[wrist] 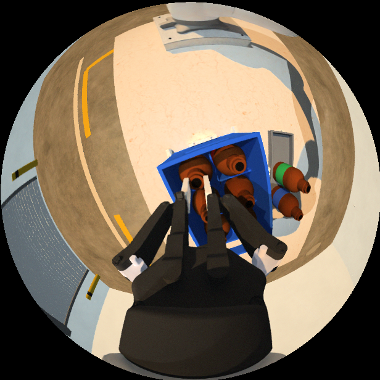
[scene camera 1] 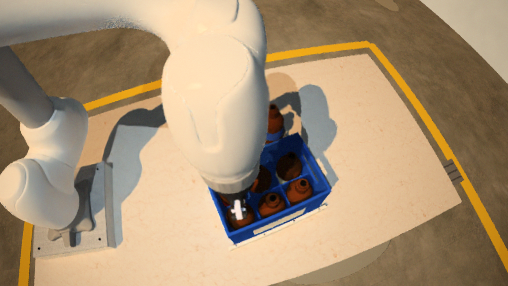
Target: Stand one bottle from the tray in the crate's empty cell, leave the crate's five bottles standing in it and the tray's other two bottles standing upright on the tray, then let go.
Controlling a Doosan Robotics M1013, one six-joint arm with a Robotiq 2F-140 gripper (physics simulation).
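Frame: origin at the arm's base, x ahead, y right, z down, level; millimetres.
Where they show: arm's base, origin of its link: (scene camera 1: 70,210).
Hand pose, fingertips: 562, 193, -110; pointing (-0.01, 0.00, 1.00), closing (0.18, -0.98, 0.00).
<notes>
Each offset is from my fingertips to the top centre of the thing, as dx, dy, dz. "*": to the spot under its first point. Level surfaces: height alone.
The blue crate @(+82, -45, -1) (scene camera 1: 312,201) (wrist: 266,182) holds brown bottles, among them one @(+83, -1, +11) (scene camera 1: 271,204) (wrist: 230,160) beside the held bottle and one @(+168, -9, +11) (scene camera 1: 299,190) at the front right. My gripper (scene camera 1: 239,209) (wrist: 196,183) is shut on the neck of a brown bottle @(-5, +1, -5) (scene camera 1: 240,220) (wrist: 194,166). That bottle is upright, its body down in the crate's front left corner cell; whether its base touches the crate floor is hidden. The arm and fingers partly hide the crate's back bottles. A green-labelled bottle (wrist: 292,177) and a blue-labelled bottle @(+187, -258, +14) (scene camera 1: 274,122) (wrist: 286,201) stand upright at the grey tray (wrist: 281,146).
The tray is behind the crate, beyond its back wall. The pale table @(dz +174) (scene camera 1: 380,150) (wrist: 200,95) carries the robot's base plate (scene camera 1: 97,220) (wrist: 207,44) on the left in the scene view. A thin white strip @(* +93, +48, +146) (scene camera 1: 280,225) runs along the crate's front.
</notes>
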